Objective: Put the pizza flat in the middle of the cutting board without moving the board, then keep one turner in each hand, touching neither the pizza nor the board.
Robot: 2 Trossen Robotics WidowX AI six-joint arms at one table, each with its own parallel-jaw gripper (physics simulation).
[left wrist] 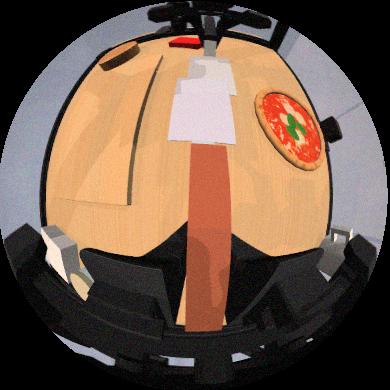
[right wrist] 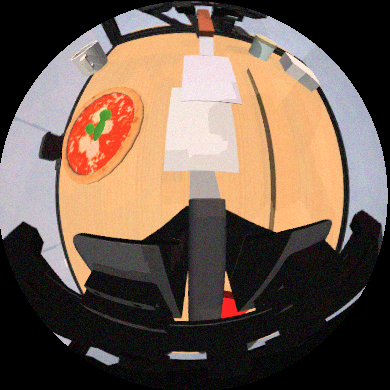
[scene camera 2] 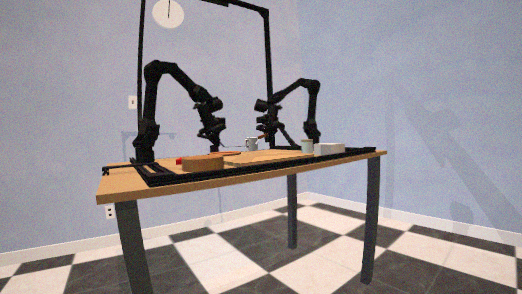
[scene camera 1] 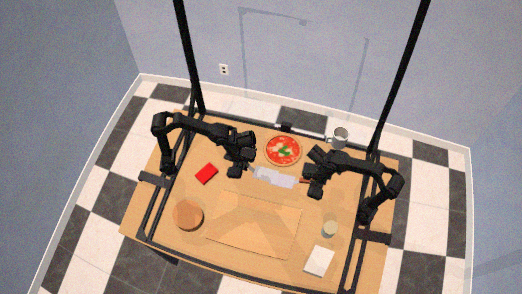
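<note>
The pizza (scene camera 1: 283, 150) (left wrist: 291, 130) (right wrist: 103, 135) lies flat on the table near the back rail, off the cutting board (scene camera 1: 255, 225) (scene camera 2: 270, 157), which lies near the front. My left gripper (scene camera 1: 310, 181) (left wrist: 200, 225) is shut on the turner with a red-brown handle (left wrist: 210, 185). My right gripper (scene camera 1: 246, 165) (right wrist: 201, 210) is shut on the turner with a dark handle (right wrist: 206, 235). The blades point at each other and overlap in view between pizza and board; whether they touch is unclear. Both turners show apart from the pizza and the board.
A red block (scene camera 1: 206, 173) and a round wooden block (scene camera 1: 188, 215) (scene camera 2: 202, 163) are left of the board. A grey mug (scene camera 1: 340, 137) stands at the back right. A jar (scene camera 1: 329, 228) and a white box (scene camera 1: 319, 261) are right of the board. A black frame surrounds the work area.
</note>
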